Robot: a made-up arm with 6 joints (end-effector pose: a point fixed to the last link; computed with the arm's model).
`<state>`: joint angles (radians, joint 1 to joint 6).
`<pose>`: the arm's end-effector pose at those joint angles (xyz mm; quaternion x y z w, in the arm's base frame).
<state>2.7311 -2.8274 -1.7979 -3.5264 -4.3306 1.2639</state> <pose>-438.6 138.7 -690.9 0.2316 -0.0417 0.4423 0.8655</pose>
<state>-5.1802 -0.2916 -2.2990 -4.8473 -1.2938 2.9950</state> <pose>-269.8 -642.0 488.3 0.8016 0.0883 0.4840 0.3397</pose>
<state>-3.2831 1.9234 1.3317 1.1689 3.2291 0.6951</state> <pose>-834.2 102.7 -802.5 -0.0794 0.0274 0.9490 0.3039</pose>
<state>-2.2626 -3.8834 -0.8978 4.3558 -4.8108 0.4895</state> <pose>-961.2 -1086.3 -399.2 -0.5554 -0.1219 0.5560 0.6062</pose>
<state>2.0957 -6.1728 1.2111 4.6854 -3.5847 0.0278</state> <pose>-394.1 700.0 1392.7 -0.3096 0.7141 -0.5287 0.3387</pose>
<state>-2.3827 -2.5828 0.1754 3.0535 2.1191 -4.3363</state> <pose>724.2 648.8 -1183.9 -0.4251 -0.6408 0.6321 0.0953</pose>
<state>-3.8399 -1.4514 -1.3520 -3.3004 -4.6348 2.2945</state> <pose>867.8 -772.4 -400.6 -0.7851 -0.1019 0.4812 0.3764</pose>
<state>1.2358 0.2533 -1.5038 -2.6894 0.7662 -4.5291</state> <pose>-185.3 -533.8 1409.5 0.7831 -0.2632 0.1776 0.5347</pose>
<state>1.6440 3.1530 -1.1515 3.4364 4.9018 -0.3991</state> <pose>-93.2 680.6 -1133.3 -0.5509 -0.8141 0.1783 0.0442</pose>
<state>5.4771 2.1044 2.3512 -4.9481 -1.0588 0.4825</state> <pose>6.5 -65.9 -478.8 -0.6535 -0.4834 0.5503 0.1911</pose>
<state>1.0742 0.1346 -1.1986 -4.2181 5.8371 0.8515</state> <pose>-283.3 -535.8 1638.6 0.2204 0.3782 -0.7736 0.4582</pose>
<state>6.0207 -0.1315 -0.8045 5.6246 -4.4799 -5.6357</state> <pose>-694.0 163.5 1713.5 0.4593 0.2179 0.1009 0.8552</pose>
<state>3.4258 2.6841 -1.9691 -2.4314 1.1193 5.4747</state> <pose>-898.6 -240.1 14.4 -0.3336 0.0174 -0.0338 0.9419</pose>
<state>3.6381 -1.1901 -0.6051 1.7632 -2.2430 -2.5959</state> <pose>1417.6 807.8 452.2 0.1572 -0.5771 -0.5154 0.6137</pose>
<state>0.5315 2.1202 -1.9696 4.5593 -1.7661 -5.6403</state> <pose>781.0 568.1 491.2 -0.6464 -0.4352 -0.1140 0.6163</pose>
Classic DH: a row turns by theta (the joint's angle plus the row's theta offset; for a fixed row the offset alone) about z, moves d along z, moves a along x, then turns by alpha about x. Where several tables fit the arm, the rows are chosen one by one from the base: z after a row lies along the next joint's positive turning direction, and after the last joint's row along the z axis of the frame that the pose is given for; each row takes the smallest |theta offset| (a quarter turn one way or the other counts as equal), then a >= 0, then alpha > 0; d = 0 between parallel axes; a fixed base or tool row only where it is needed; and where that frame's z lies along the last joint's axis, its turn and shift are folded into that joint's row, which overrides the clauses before.
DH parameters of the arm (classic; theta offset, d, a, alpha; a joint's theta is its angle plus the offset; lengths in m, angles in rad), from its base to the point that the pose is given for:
joint 1: 0 0.2421 0 -1.5708
joint 2: -1.5708 0 0.9786 0
joint 3: 1.5708 0.022 0 1.5708
joint 4: 0 0.7849 0 -1.5708
joint 5: 0 0 0 1.5708
joint 6: 0 0.0742 0 0

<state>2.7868 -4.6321 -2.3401 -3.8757 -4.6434 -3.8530</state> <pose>-434.9 84.8 730.6 0.8729 -0.0096 0.1556 0.4623</pose>
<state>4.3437 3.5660 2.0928 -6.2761 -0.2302 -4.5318</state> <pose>351.2 848.2 35.8 -0.3987 0.1131 -0.0820 0.9064</pose>
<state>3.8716 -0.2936 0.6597 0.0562 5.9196 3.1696</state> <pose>15.2 -14.0 1985.9 -0.0090 -0.0046 0.3942 0.9190</pose>
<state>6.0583 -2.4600 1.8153 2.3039 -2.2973 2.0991</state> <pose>-1007.3 210.7 92.4 0.1043 0.7774 -0.3992 0.4749</pose>
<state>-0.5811 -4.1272 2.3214 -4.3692 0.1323 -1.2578</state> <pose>1.8 36.1 -501.5 -0.4937 -0.6271 -0.0263 0.6019</pose>
